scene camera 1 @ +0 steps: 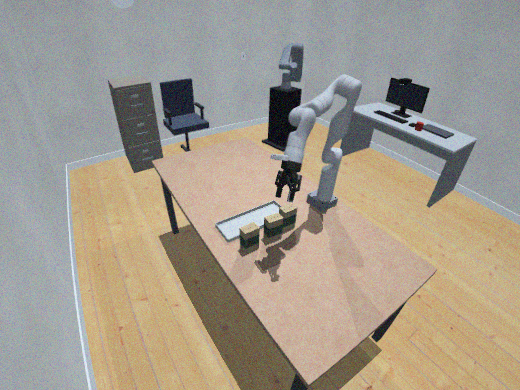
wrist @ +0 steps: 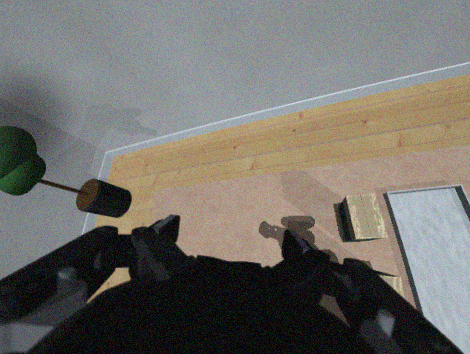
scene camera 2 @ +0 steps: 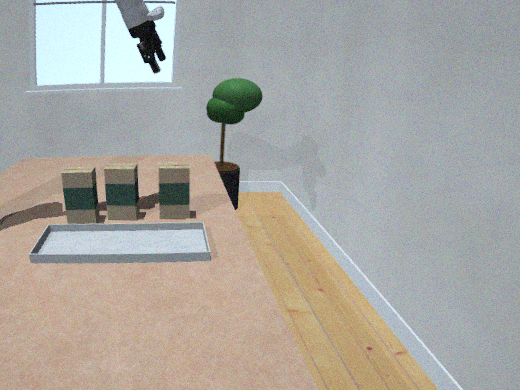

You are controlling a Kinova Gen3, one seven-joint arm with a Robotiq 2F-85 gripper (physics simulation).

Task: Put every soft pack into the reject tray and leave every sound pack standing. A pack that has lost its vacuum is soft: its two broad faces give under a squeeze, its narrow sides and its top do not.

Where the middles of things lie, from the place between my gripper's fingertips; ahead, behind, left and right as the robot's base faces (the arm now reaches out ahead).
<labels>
My hand is 380 mm above the reject tray [scene camera 2: 178,241], 320 mm to the left of it and 140 mm past it.
</labels>
